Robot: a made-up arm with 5 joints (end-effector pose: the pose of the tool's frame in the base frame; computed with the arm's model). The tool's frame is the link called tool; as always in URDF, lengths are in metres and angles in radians. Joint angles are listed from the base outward.
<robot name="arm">
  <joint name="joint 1" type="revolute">
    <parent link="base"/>
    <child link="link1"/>
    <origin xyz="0 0 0.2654" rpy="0 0 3.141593"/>
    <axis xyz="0 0 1"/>
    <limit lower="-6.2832" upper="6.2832"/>
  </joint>
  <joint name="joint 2" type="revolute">
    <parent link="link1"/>
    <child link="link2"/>
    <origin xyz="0 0 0" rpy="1.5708 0 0"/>
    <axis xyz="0 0 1"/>
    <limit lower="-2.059" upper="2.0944"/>
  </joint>
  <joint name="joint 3" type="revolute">
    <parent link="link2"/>
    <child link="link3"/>
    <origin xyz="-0.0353 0.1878 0" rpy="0 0 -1.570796"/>
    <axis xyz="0 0 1"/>
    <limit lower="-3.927" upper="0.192"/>
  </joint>
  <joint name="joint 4" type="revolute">
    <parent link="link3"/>
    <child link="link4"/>
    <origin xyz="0.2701 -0.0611 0" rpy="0 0 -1.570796"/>
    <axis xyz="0 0 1"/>
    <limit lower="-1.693" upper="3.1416"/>
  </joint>
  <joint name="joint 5" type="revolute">
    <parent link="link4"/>
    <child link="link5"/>
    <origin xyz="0.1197 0.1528 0" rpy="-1.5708 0 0"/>
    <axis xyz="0 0 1"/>
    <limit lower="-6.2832" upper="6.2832"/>
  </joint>
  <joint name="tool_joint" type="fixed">
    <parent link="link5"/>
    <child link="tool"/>
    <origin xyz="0 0 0" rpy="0 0 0"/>
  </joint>
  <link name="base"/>
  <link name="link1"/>
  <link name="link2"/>
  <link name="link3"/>
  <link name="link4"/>
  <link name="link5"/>
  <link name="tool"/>
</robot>
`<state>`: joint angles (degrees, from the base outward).
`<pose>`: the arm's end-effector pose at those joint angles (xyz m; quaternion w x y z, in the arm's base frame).
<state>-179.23 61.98 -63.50 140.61 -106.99</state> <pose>-0.0601 -0.0008 0.0912 0.5624 -0.2823 0.2060 -0.7494</pose>
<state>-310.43 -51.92 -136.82 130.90 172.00</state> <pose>-0.0223 -0.0262 0.6867 0.4521 -0.4215 0.7671 0.1716</pose>
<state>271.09 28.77 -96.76 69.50 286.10</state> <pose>0.0097 -0.5102 0.2125 0.0130 -0.9913 0.1306 0.0020</pose>
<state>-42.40 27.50 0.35 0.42 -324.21</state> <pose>0.0583 -0.0532 -0.0429 0.0141 -0.7526 0.6115 0.2438</pose>
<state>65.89 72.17 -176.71 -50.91 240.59</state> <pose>0.1594 0.3563 0.6050 0.4400 -0.0098 0.2124 0.8725</pose>
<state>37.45 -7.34 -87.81 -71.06 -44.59</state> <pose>0.1546 0.1184 0.7182 0.0618 0.0906 0.0788 0.9908</pose>
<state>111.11 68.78 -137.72 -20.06 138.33</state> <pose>-0.2221 0.5753 0.3774 0.5761 -0.6932 0.1678 0.3992</pose>
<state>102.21 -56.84 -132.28 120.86 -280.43</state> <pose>0.0116 -0.0535 0.7093 0.5610 -0.8117 -0.1625 0.0087</pose>
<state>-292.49 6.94 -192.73 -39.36 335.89</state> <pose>-0.0853 -0.2061 0.7330 0.3414 0.2676 0.2753 -0.8579</pose>
